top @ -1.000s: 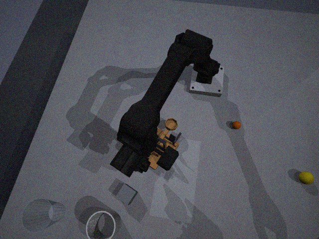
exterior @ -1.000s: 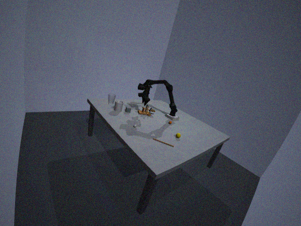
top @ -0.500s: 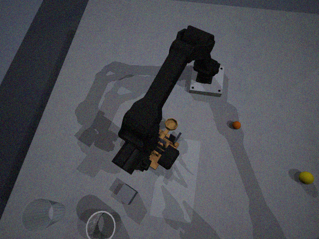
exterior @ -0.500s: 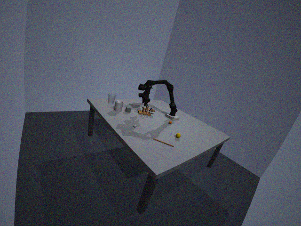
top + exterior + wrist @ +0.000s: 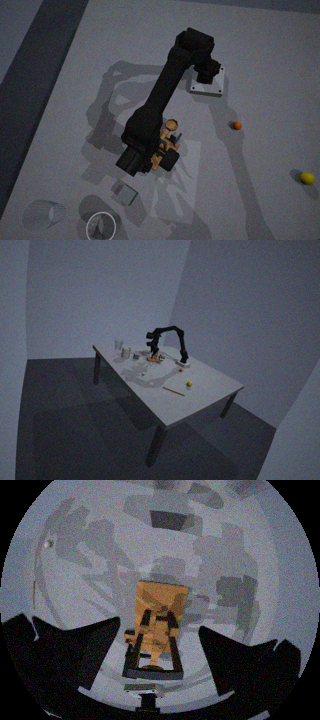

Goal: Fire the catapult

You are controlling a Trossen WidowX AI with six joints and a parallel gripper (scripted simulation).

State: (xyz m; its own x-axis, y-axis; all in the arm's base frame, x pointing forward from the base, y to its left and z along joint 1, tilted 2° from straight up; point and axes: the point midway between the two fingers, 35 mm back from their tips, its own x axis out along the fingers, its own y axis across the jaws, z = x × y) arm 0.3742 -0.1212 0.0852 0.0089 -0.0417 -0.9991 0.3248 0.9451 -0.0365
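Now: the orange ball 29 cm to the left of my gripper tip, 20 cm behind it and 6 cm below it. Round my gripper tip: grey cube 16 cm ahead, 5 cm to the right, 5 cm below; white mug 26 cm ahead, 8 cm to the right, 4 cm below; wooden catapult 6 cm behind, 4 cm to the left, 2 cm below.
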